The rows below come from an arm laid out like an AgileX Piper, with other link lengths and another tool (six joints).
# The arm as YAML. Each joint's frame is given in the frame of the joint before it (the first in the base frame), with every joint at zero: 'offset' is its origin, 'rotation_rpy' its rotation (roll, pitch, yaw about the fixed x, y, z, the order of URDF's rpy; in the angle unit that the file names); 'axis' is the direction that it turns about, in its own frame. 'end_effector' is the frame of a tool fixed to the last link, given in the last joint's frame.
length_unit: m
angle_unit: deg
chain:
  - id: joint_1
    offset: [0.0, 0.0, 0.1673]
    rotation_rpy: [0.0, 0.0, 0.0]
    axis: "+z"
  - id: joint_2
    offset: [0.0, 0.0, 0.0]
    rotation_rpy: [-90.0, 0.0, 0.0]
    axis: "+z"
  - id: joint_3
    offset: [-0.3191, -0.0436, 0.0]
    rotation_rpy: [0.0, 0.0, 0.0]
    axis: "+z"
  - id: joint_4
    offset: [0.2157, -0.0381, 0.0]
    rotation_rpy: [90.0, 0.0, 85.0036]
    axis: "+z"
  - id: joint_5
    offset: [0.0, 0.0, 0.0]
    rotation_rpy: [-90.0, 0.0, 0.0]
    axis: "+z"
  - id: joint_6
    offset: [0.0, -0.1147, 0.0]
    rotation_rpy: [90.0, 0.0, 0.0]
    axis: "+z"
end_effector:
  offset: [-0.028, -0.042, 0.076]
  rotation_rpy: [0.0, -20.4, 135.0]
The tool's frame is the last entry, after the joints.
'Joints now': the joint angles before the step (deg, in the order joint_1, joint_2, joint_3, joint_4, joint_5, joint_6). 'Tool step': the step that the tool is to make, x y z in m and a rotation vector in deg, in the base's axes. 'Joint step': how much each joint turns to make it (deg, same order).
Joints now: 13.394, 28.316, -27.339, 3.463, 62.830, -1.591
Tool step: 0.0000, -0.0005, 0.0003, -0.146, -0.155, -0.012
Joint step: -0.007, -0.105, -0.008, -0.174, -0.004, -0.009
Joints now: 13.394, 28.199, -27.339, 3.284, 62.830, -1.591
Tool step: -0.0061, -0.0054, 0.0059, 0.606, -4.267, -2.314
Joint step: -2.232, -4.301, 0.012, -0.347, -0.012, 0.053
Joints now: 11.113, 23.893, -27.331, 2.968, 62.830, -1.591
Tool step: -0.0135, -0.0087, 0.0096, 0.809, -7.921, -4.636
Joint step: -4.583, -7.995, 0.007, -0.403, 0.040, -0.032
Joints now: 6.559, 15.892, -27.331, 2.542, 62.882, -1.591
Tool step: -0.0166, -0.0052, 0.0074, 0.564, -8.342, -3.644
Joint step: -3.602, -8.685, 0.009, -0.145, 0.317, 0.014
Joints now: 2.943, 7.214, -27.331, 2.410, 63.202, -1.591
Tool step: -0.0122, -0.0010, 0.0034, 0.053, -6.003, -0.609
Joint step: -0.746, -6.459, -0.005, -0.024, 0.473, -0.227
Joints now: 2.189, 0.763, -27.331, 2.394, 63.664, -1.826
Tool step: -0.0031, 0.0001, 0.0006, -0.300, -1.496, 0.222
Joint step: 0.002, -1.681, -0.004, -0.002, 0.217, -0.410
